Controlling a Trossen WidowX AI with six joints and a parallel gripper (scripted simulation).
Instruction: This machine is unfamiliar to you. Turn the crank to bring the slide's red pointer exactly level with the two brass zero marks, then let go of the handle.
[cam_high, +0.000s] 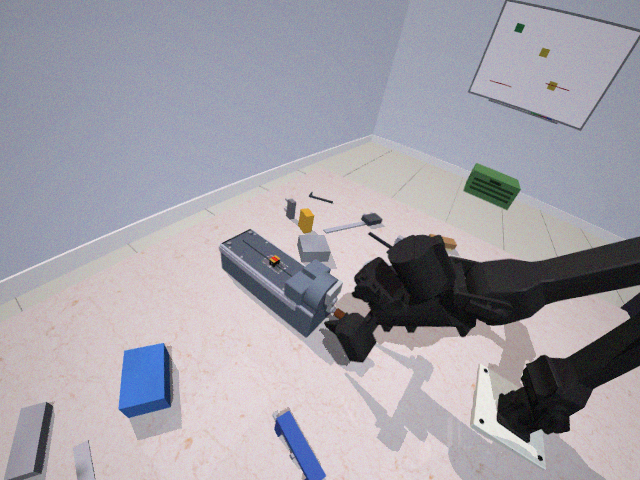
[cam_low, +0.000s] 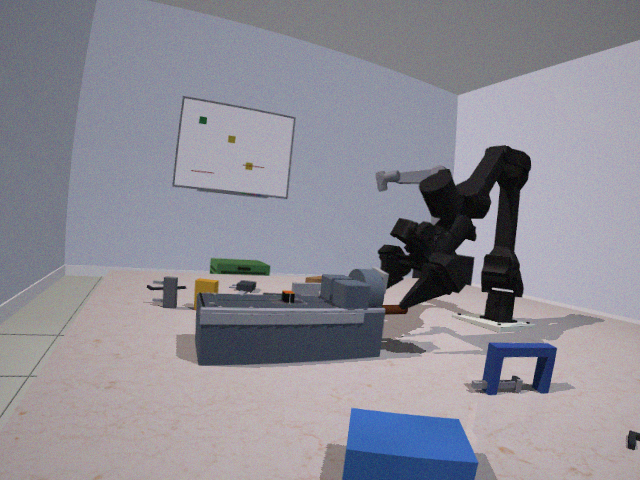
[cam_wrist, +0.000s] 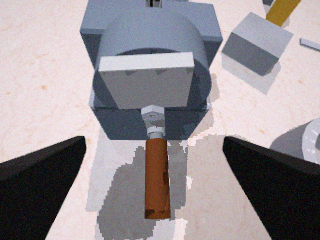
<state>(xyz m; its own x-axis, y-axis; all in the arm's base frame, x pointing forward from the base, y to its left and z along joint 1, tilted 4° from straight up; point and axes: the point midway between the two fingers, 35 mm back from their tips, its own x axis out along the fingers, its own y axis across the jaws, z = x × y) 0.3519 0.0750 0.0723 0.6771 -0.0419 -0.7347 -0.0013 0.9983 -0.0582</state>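
Right now the brown crank handle is 2 cm behind my gripper tip and 2 cm below it. From my gripper tip the other things lie so: blue bracket: 7 cm behind, 21 cm to the left, 4 cm below; red pointer: 16 cm ahead, 1 cm above; grey block: 18 cm ahead, 16 cm to the right, 6 cm below.
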